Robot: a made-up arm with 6 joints.
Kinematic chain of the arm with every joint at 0, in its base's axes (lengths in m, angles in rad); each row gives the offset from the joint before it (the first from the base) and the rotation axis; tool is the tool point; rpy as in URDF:
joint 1: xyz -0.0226 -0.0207 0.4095 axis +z
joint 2: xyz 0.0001 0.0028 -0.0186 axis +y
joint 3: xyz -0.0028 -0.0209 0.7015 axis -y
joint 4: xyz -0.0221 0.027 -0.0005 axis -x
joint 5: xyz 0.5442 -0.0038 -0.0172 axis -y
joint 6: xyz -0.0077 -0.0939 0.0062 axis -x
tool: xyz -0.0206 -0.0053 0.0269 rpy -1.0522 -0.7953 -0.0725
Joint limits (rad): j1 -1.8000..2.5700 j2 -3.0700..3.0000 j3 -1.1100..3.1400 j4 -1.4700..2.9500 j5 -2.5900..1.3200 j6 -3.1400..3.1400
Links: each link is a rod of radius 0.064 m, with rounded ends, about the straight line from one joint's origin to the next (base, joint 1, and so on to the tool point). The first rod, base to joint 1, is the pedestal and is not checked.
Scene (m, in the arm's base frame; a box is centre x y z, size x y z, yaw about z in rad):
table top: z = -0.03
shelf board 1: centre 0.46 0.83 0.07 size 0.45 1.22 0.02 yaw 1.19
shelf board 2: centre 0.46 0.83 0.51 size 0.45 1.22 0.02 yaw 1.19
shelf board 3: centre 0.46 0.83 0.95 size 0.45 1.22 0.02 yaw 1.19
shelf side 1: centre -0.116 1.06 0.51 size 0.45 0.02 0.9 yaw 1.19
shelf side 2: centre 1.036 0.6 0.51 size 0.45 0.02 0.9 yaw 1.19
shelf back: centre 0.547 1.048 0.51 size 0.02 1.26 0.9 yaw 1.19
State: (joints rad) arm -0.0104 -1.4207 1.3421 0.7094 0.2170 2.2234
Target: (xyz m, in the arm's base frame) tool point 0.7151 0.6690 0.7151
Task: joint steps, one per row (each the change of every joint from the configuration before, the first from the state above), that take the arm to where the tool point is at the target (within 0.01 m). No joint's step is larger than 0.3 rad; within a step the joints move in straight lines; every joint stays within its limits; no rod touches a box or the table.
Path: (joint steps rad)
1: 0.0902 0.2661 -0.2267 -0.0338 0.0086 0.0040
2: 0.0902 0.2661 -0.2268 -0.0338 0.0086 0.0039
3: 0.0903 0.2661 -0.2267 -0.0338 0.0086 0.0040
4: 0.0902 0.2661 -0.2267 -0.0338 0.0087 0.0040
5: 0.0902 0.2661 -0.2268 -0.0339 0.0086 0.0039
6: 0.0902 0.2661 -0.2267 -0.0338 0.0086 0.0040
7: 0.0902 0.2661 -0.2268 -0.0338 0.0086 0.0040
8: 0.0663 0.1393 0.2655 0.0431 -0.0060 -0.0056
9: 0.0662 0.1393 0.2654 0.0431 -0.0060 -0.0055
10: 0.0663 0.1393 0.2654 0.0430 -0.0061 -0.0056

